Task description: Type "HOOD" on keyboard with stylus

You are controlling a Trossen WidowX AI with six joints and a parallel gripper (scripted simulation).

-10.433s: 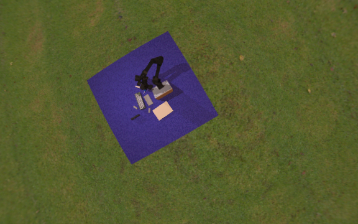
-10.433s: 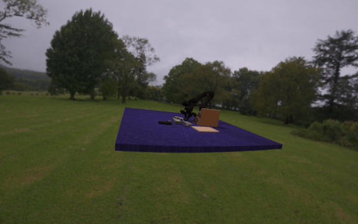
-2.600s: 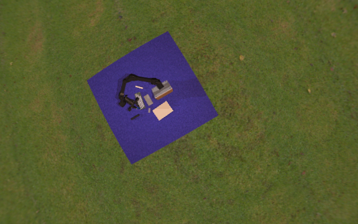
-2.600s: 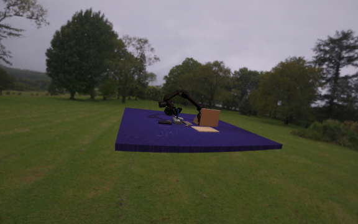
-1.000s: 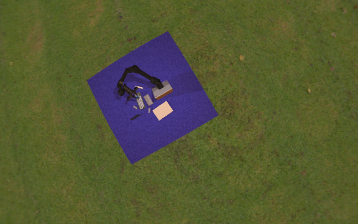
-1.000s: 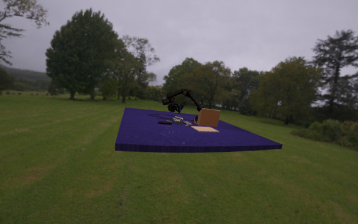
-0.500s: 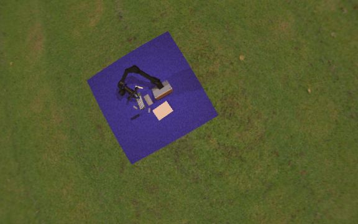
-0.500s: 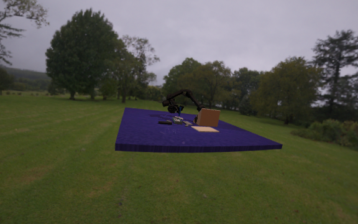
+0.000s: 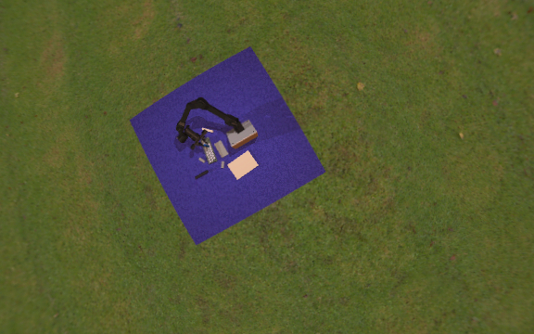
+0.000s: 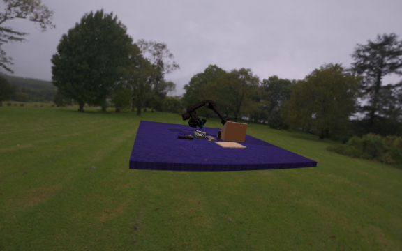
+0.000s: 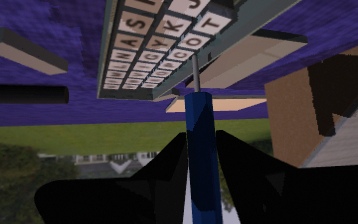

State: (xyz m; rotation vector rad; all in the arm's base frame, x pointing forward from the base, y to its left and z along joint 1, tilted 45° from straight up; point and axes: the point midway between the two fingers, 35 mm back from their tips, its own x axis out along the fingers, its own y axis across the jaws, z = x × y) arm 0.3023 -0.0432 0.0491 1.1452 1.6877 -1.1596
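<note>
My gripper tip is now 70 mm past the grey slab, 70 mm to the right of it and 80 mm above it. From my gripper tip the other things lie so: grey stylus tip (50 mm below); then pale stick (60 mm behind, 140 mm to the right, 70 mm below); then blue stylus (10 mm below).
</note>
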